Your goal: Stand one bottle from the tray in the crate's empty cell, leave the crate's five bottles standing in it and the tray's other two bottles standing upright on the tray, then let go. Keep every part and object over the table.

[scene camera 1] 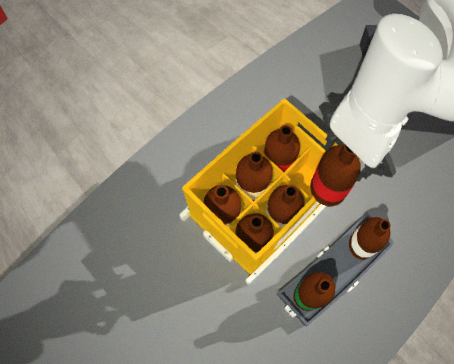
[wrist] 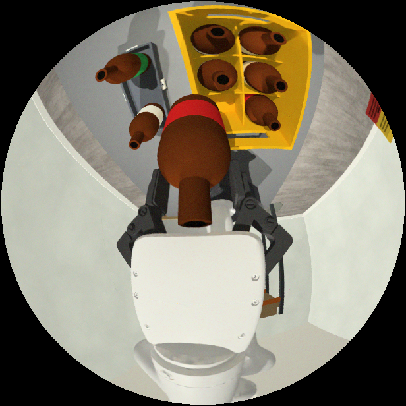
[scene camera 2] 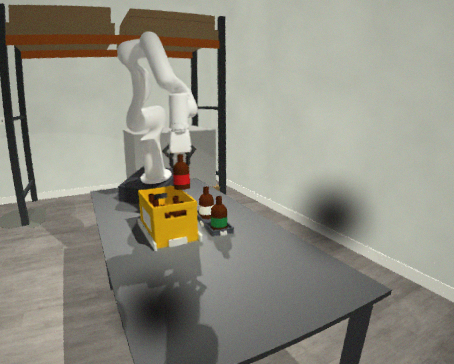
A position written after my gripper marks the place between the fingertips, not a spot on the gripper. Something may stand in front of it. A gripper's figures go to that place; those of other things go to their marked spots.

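Labels:
My gripper (scene camera 1: pixel 346 159) is 72 cm from the lens; a green-labelled bottle (scene camera 1: pixel 318 289) is 78 cm from the lens.

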